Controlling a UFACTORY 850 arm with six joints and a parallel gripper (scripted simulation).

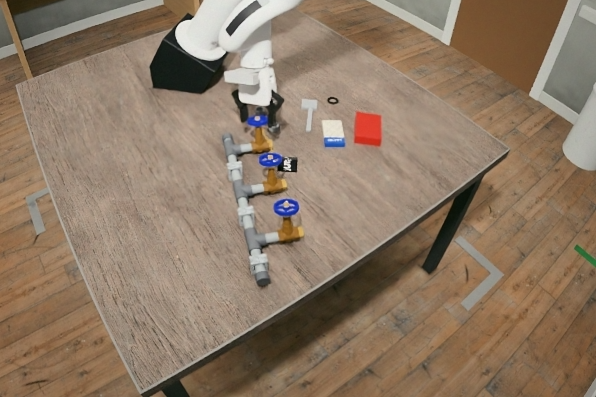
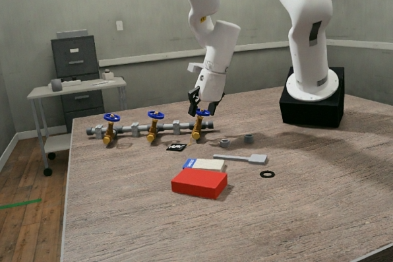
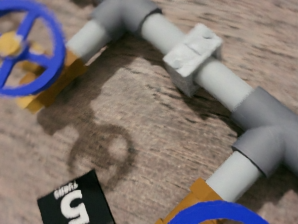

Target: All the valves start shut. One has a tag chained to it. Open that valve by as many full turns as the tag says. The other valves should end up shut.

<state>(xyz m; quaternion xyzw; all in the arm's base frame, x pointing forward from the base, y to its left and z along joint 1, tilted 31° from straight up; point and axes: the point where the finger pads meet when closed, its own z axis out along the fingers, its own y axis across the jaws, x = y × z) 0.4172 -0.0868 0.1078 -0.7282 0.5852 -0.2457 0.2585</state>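
My gripper is now 90 mm to the right of the grey hex nut, 90 mm above it and 50 mm past it. The rest, counted from my hand: grey cap (130 mm behind, 100 mm below, 90 mm to the left); then grey t-shaped tool (230 mm to the left, 100 mm below, 50 mm behind); then black tag (100 mm below, 100 mm ahead, 40 mm to the left).
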